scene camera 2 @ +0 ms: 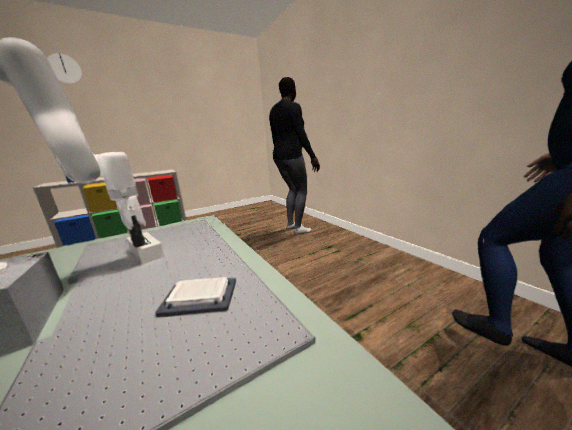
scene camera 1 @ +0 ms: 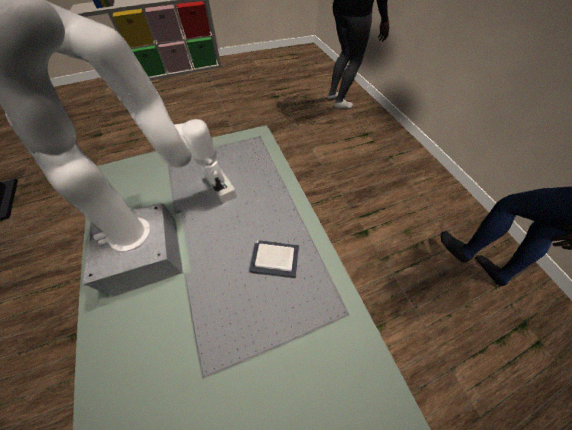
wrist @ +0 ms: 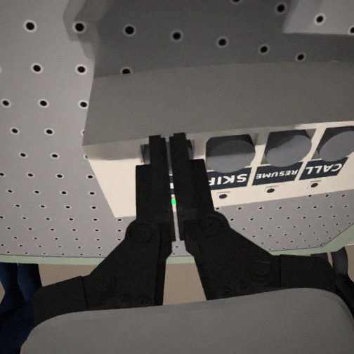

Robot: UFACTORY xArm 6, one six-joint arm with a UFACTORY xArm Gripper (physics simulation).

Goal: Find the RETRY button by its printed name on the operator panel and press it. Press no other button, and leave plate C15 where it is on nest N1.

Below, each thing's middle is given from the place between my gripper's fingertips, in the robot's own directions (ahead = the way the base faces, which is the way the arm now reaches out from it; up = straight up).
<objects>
My hand is 50 mm to the right of the white operator panel (wrist: 206, 101), 20 mm above it and 10 mm short of it. The rest, counted from my hand: plate C15 (scene camera 2: 204, 291) (350 mm to the right, 90 mm ahead, 30 mm below); then nest N1 (scene camera 2: 224, 305) (350 mm to the right, 90 mm ahead, 50 mm below).
</objects>
